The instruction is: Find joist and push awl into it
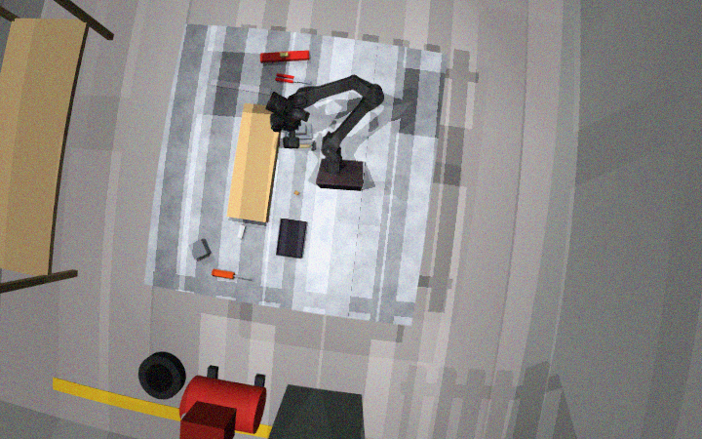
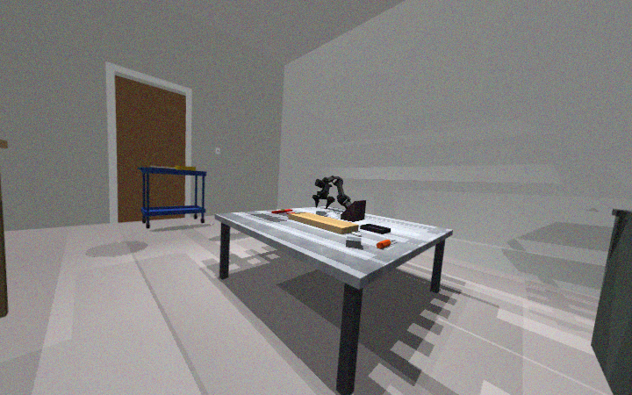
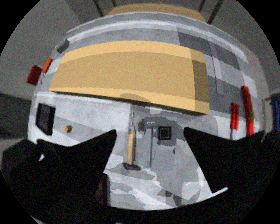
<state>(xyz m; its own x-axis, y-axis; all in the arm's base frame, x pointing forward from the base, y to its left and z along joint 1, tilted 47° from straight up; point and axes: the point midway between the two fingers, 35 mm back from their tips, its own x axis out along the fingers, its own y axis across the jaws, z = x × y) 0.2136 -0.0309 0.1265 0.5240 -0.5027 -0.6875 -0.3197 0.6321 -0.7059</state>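
Now: gripper tip 10 mm past the stud finder, 30 mm to the left of it and 40 mm above it. Also, from my gripper tip: red screwdriver 60 mm ahead, 270 mm to the right, 80 mm below; orange bit 90 mm behind, 240 mm to the left, 80 mm below; awl 20 mm behind, 30 mm to the left, 80 mm below.
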